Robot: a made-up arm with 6 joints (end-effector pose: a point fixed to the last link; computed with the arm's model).
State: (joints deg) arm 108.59 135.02 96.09 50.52 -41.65 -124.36
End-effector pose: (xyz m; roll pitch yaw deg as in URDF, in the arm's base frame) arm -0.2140 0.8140 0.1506 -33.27 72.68 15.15
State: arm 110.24 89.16 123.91 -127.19 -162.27 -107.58
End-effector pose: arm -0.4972 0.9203 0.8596 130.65 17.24 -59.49
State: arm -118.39 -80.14 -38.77 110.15 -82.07 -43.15
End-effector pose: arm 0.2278 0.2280 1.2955 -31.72 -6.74 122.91
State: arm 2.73 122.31 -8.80 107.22 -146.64 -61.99
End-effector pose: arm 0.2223 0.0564 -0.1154 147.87 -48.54 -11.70
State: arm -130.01 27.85 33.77 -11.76 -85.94 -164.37
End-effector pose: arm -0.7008 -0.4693 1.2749 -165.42 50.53 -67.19
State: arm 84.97 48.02 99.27 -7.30 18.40 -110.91
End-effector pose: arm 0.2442 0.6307 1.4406 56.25 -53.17 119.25
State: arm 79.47 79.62 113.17 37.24 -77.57 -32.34
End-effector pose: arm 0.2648 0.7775 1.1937 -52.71 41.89 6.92
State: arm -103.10 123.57 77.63 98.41 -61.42 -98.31
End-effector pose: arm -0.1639 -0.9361 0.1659 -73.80 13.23 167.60
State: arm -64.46 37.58 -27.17 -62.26 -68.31 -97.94
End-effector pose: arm 0.0199 -0.4732 0.6528 -142.00 7.58 34.03
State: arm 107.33 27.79 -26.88 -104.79 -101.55 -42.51
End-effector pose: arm -0.1444 0.3394 0.7028 145.80 -33.24 -146.43
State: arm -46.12 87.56 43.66 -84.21 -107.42 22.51
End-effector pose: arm 0.4377 -0.6224 0.2353 79.47 5.66 81.06
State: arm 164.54 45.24 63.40 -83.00 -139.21 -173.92
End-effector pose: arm -0.9377 0.2714 1.0633 -135.44 -4.69 -67.87
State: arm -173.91 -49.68 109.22 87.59 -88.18 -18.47
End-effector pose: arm 0.9361 0.0457 1.0841 58.02 17.55 109.21
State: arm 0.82 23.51 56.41 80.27 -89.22 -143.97
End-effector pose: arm 0.5042 -0.0202 1.6977 60.80 27.87 -68.17
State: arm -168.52 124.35 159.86 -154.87 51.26 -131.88
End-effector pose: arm -0.8220 -0.3641 0.5420 -101.98 -1.66 151.14
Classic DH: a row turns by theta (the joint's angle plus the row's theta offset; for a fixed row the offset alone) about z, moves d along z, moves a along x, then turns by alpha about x. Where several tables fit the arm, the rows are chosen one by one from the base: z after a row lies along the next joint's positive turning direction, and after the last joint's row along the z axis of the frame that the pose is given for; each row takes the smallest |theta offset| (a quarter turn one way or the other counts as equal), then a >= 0, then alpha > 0; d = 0 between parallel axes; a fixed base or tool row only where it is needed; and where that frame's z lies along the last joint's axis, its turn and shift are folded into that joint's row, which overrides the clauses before.
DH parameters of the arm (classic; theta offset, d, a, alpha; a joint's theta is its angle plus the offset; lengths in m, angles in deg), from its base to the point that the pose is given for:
base (fixed): 45 0 -0.0407 0
joint 1: -45 0.7187 -0.0276 -90
joint 2: -87.17 0 0.5754 180
joint 3: 2.83 0.0083 0.007 -90
joint 4: 0 -0.4755 0.0209 90
joint 5: 0 0.2165 0.0148 -90
joint 6: -60.79 0.0193 -0.0143 -112.62
tool (fixed): 79.93 -0.0131 0 0

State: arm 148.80 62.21 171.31 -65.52 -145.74 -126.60
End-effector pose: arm -0.3978 0.3144 1.5040 97.92 57.06 -130.35
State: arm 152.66 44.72 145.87 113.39 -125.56 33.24
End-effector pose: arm -0.1844 -0.0817 1.5475 -72.60 41.64 14.91
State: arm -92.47 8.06 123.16 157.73 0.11 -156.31
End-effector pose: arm 0.1890 0.1070 1.6760 88.11 -67.52 151.20
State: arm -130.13 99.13 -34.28 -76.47 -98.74 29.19
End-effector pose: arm -0.1510 -0.0126 0.3884 155.62 -33.77 -17.83
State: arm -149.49 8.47 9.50 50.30 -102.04 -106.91
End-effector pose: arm -0.5896 -0.2351 1.4792 -44.57 52.94 76.16
